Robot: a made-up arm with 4 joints.
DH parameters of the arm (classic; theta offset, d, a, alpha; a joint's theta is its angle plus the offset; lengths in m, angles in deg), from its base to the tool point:
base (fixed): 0 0 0 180
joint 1: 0 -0.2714 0.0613 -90
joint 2: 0 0.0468 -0.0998 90
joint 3: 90 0.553 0.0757 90
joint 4: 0 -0.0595 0.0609 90
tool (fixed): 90 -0.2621 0 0
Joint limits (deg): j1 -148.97..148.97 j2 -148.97..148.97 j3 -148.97..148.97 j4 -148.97..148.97
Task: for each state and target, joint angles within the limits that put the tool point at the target. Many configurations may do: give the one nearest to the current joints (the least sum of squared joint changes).
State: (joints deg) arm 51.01 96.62 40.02 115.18
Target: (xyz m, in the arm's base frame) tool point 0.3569 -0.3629 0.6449
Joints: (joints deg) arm 59.11 129.39 51.38 99.05
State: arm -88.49 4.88 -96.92 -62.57
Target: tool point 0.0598 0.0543 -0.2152
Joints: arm -85.46 -27.45 -99.13 -103.42
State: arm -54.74 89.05 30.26 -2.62
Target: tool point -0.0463 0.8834 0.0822
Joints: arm -97.25 89.71 34.60 15.60
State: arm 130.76 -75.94 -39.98 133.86
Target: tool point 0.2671 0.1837 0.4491
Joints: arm 142.68 -84.26 -34.61 147.29
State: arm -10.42 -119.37 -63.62 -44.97
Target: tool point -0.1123 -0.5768 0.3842
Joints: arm -49.01 -115.94 -54.91 -74.95
